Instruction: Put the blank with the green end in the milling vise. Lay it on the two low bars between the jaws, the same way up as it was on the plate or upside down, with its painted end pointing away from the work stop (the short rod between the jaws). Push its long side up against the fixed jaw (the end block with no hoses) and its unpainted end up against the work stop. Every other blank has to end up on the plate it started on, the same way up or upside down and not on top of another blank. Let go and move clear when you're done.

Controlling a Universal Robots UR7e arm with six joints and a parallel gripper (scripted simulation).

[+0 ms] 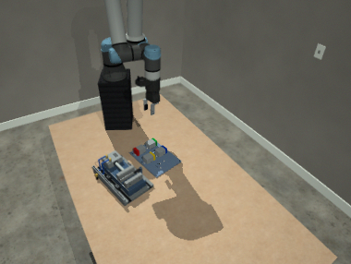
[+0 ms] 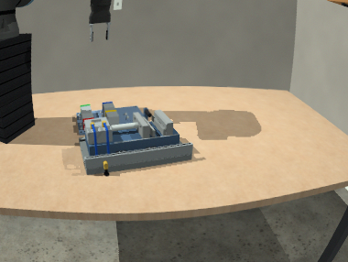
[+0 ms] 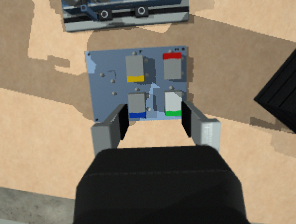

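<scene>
Right now the green-ended blank is 300 mm below my hand, 60 mm behind it and 30 mm to the left of it. From my hand the other things lie so: yellow-ended blank (300 mm below, 50 mm ahead, 30 mm to the right); then red-ended blank (300 mm below, 60 mm to the right, 30 mm behind); then blue-ended blank (300 mm below, 60 mm to the left, 30 mm ahead).
</scene>
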